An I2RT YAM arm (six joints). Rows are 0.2 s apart.
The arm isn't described. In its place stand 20 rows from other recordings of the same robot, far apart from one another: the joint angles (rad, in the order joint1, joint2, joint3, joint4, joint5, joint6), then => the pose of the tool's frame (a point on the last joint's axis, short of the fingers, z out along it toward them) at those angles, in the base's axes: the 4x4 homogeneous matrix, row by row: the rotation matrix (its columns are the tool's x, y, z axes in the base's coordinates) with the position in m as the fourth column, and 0 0 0 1 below.
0.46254, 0.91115, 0.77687, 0.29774, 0.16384, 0.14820 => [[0.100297 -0.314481 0.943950 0.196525], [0.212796 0.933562 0.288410 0.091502], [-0.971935 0.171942 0.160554 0.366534], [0 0 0 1]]
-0.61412, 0.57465, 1.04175, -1.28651, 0.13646, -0.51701 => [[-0.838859 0.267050 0.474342 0.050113], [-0.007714 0.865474 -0.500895 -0.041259], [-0.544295 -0.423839 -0.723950 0.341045], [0 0 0 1]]
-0.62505, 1.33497, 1.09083, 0.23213, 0.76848, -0.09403 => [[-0.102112 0.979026 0.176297 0.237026], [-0.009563 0.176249 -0.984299 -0.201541], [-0.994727 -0.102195 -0.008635 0.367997], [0 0 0 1]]
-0.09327, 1.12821, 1.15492, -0.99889, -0.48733, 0.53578 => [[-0.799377 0.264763 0.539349 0.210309], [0.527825 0.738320 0.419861 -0.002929], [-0.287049 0.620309 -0.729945 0.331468], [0 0 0 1]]
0.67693, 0.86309, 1.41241, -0.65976, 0.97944, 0.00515 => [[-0.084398 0.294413 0.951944 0.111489], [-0.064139 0.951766 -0.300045 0.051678], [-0.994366 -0.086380 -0.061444 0.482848], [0 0 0 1]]
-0.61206, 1.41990, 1.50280, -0.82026, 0.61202, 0.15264 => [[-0.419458 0.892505 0.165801 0.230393], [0.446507 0.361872 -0.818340 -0.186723], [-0.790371 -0.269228 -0.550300 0.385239], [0 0 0 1]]
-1.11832, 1.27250, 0.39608, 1.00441, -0.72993, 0.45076 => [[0.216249 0.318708 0.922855 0.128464], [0.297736 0.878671 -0.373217 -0.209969], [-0.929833 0.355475 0.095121 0.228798], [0 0 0 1]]
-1.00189, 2.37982, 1.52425, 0.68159, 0.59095, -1.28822 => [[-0.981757 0.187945 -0.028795 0.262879], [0.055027 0.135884 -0.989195 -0.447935], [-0.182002 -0.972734 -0.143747 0.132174], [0 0 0 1]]
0.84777, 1.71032, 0.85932, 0.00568, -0.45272, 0.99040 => [[-0.995896 -0.061064 0.066804 0.209107], [0.007970 0.676073 0.736791 0.260500], [-0.090155 0.734300 -0.672812 0.150948], [0 0 0 1]]
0.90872, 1.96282, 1.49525, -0.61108, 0.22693, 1.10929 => [[-0.870841 0.172009 0.460487 0.263264], [0.301874 0.926461 0.224816 0.324734], [-0.387953 0.334789 -0.858725 0.204820], [0 0 0 1]]
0.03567, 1.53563, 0.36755, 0.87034, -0.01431, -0.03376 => [[-0.291342 -0.059198 0.954786 0.266524], [-0.044168 0.997851 0.048390 0.010021], [-0.955599 -0.028073 -0.293330 0.143303], [0 0 0 1]]
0.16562, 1.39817, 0.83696, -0.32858, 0.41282, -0.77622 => [[-0.615548 -0.466857 0.634938 0.279631], [-0.753526 0.584655 -0.300629 0.032260], [-0.230869 -0.663494 -0.711671 0.211154], [0 0 0 1]]
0.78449, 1.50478, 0.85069, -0.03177, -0.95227, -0.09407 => [[-0.365870 -0.894190 -0.258000 0.196620], [-0.442161 -0.076922 0.893631 0.237246], [-0.818922 0.441030 -0.367232 0.215535], [0 0 0 1]]
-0.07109, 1.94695, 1.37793, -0.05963, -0.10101, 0.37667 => [[-0.549377 0.205818 0.809829 0.443335], [0.405999 0.912841 0.043426 -0.027971], [-0.730308 0.352647 -0.585056 0.213238], [0 0 0 1]]
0.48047, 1.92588, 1.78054, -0.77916, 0.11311, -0.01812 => [[-0.700587 -0.411727 0.582803 0.382070], [-0.385454 0.905693 0.176482 0.194607], [-0.600502 -0.101003 -0.793218 0.297603], [0 0 0 1]]
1.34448, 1.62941, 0.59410, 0.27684, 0.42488, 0.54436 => [[-0.557053 -0.622160 0.550100 0.079225], [-0.316512 0.771446 0.551989 0.278668], [-0.767797 0.133374 -0.626657 0.123752], [0 0 0 1]]
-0.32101, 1.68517, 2.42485, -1.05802, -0.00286, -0.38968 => [[-0.393622 0.176656 0.902139 0.279730], [-0.269458 0.916084 -0.296957 -0.092906], [-0.878894 -0.359977 -0.312989 0.550936], [0 0 0 1]]
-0.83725, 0.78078, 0.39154, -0.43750, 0.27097, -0.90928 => [[-0.963098 0.125553 0.238074 0.096867], [-0.067029 0.744782 -0.663933 -0.121704], [-0.260672 -0.655390 -0.708882 0.182172], [0 0 0 1]]
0.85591, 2.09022, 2.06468, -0.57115, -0.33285, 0.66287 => [[-0.838584 -0.475556 0.265752 0.310158], [-0.078814 0.588596 0.804577 0.375045], [-0.539041 0.653760 -0.531067 0.335918], [0 0 0 1]]
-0.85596, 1.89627, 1.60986, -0.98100, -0.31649, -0.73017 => [[-0.904124 0.072069 0.421148 0.263093], [0.074640 0.997156 -0.010402 -0.286209], [-0.420700 0.022030 -0.906932 0.249075], [0 0 0 1]]
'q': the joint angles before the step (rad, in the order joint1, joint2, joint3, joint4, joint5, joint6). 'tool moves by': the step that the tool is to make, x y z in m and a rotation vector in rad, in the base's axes. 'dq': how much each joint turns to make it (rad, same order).
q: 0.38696 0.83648 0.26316 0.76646 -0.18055 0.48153
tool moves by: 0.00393 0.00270 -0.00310 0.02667 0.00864 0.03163
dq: 0.00079 0.04804 -0.00386 0.06052 -0.02476 0.03410
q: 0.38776 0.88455 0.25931 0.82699 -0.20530 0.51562
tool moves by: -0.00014 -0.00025 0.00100 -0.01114 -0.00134 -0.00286
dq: -0.00098 -0.00705 0.00467 -0.01697 -0.00030 -0.01122
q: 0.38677 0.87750 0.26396 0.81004 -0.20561 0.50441
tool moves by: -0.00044 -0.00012 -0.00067 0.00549 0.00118 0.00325
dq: -0.00012 -0.00024 -0.00393 0.00595 -0.00221 0.00622
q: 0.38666 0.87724 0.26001 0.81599 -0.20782 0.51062
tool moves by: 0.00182 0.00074 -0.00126 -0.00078 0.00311 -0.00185
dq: 0.00041 0.01652 0.00076 0.01259 0.00230 0.00000
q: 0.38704 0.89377 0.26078 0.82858 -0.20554 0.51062
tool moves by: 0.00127 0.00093 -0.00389 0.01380 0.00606 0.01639
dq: -0.00046 0.02590 -0.01068 0.04007 -0.01357 0.01849
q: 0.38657 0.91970 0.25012 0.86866 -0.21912 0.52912
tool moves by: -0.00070 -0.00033 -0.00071 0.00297 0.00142 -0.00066
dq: 0.00002 -0.00309 -0.00426 0.00166 0.00132 0.00316
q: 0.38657 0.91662 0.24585 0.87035 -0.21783 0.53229
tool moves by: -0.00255 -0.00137 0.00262 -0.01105 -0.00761 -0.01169
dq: 0.00001 -0.03049 0.00262 -0.03351 0.00887 -0.01551
